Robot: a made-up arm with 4 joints. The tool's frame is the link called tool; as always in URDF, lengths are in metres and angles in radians. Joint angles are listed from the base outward. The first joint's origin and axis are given. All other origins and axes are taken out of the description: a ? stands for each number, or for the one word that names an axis. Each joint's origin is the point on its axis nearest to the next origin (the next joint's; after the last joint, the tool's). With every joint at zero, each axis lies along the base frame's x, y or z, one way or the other. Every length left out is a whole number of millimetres.
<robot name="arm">
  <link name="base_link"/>
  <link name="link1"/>
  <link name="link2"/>
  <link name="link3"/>
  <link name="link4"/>
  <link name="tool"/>
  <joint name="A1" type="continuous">
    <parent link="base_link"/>
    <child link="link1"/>
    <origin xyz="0 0.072 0.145" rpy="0 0 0"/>
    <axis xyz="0 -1 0"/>
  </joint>
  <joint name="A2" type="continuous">
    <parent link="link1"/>
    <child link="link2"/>
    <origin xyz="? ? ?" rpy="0 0 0"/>
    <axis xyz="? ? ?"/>
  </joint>
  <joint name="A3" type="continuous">
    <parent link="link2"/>
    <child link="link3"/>
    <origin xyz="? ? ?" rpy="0 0 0"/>
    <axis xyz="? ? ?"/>
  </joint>
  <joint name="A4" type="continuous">
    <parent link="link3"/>
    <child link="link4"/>
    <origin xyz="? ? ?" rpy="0 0 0"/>
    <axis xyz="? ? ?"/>
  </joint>
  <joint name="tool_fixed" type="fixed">
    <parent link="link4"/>
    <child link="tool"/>
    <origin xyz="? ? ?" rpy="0 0 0"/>
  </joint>
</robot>
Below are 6 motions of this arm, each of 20 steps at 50 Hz.
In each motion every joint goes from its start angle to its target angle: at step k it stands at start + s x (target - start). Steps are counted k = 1, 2, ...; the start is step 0. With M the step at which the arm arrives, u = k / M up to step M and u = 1 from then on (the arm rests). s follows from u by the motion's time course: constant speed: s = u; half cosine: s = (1 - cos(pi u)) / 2; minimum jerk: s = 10 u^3 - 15 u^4 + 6 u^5.
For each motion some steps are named. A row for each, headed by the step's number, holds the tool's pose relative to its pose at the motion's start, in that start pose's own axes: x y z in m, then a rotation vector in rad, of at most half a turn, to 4 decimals.
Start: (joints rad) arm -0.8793 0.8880 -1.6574 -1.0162
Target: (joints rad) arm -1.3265 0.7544 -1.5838 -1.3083
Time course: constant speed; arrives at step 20
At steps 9, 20:
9: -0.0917 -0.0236 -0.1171 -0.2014 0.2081 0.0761
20: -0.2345 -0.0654 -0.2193 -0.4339 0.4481 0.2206

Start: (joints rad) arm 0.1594 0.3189 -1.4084 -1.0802
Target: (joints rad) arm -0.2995 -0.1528 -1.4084 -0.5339
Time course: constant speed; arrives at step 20
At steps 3, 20:
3: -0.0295 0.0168 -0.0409 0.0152 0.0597 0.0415
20: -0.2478 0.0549 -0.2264 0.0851 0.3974 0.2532

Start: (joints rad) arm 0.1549 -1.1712 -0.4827 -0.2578
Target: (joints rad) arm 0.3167 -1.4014 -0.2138 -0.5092
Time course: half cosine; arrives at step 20
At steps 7, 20:
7: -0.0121 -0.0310 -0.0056 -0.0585 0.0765 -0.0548
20: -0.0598 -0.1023 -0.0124 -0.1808 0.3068 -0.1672

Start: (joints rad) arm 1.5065 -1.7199 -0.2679 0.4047
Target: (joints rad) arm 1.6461 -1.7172 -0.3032 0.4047
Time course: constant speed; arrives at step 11
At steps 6, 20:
6: 0.0113 -0.0071 0.0215 0.0728 -0.0149 -0.0145
20: 0.0206 -0.0144 0.0391 0.1332 -0.0278 -0.0276

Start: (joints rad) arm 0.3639 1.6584 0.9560 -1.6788
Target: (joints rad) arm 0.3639 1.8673 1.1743 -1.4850
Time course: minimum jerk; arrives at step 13
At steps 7, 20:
7: -0.0356 0.0084 -0.0036 0.0089 -0.0692 0.1212
20: -0.0639 0.0111 -0.0099 0.0097 -0.1036 0.2161

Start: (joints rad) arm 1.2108 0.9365 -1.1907 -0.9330
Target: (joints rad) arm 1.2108 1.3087 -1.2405 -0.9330
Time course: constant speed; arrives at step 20
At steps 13, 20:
13: 0.0006 0.0416 0.1011 0.2261 -0.0884 0.0254
20: -0.0030 0.0542 0.1590 0.3490 -0.1333 0.0375

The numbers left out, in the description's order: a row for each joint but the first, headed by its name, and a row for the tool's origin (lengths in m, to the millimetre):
A2: xyz 0.048 0 0.423, axis 0 0 1
A3: xyz 0.124 0.081 0, axis 0 1 0
A4: xyz 0.009 0 -0.189, axis 1 0 0
tool: xyz 0 0.114 -0.106

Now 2 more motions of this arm.
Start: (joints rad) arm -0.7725 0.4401 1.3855 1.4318
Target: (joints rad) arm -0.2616 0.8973 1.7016 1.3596
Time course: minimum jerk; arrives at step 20
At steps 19, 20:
19: 0.0200 -0.2790 -0.1192 -0.5237 -0.3176 0.0417
20: 0.0202 -0.2793 -0.1193 -0.5242 -0.3182 0.0417

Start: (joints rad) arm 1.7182 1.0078 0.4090 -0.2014
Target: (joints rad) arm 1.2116 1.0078 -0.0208 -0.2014
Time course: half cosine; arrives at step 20
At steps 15, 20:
15: 0.1345 -0.0474 0.0292 0.3559 -0.1457 0.0536
20: 0.1587 -0.0540 0.0316 0.4195 -0.1663 0.0502

